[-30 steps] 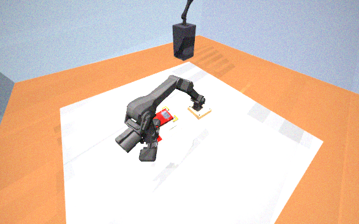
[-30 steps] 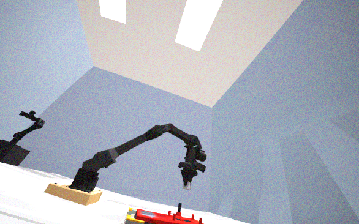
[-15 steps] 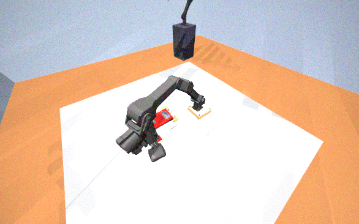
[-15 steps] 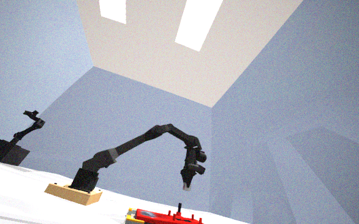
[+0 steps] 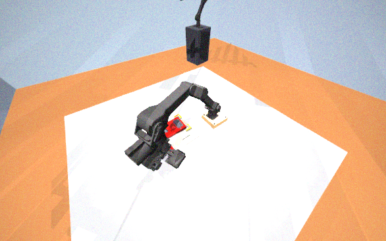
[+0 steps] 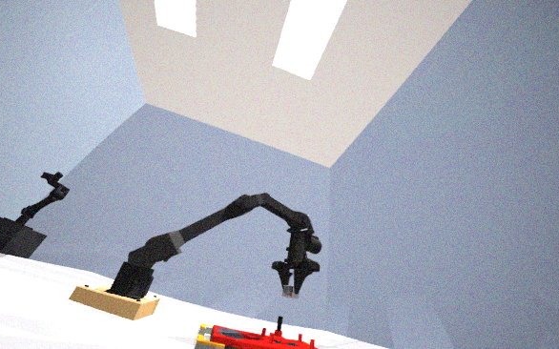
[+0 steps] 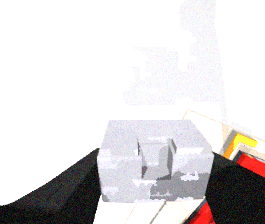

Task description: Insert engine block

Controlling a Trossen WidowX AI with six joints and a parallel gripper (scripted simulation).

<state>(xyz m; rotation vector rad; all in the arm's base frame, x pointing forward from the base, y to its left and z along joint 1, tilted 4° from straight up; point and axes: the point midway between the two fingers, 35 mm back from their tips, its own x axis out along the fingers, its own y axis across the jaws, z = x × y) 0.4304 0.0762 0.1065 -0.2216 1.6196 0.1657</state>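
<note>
My gripper tip is now 10 mm below the engine block.
</note>
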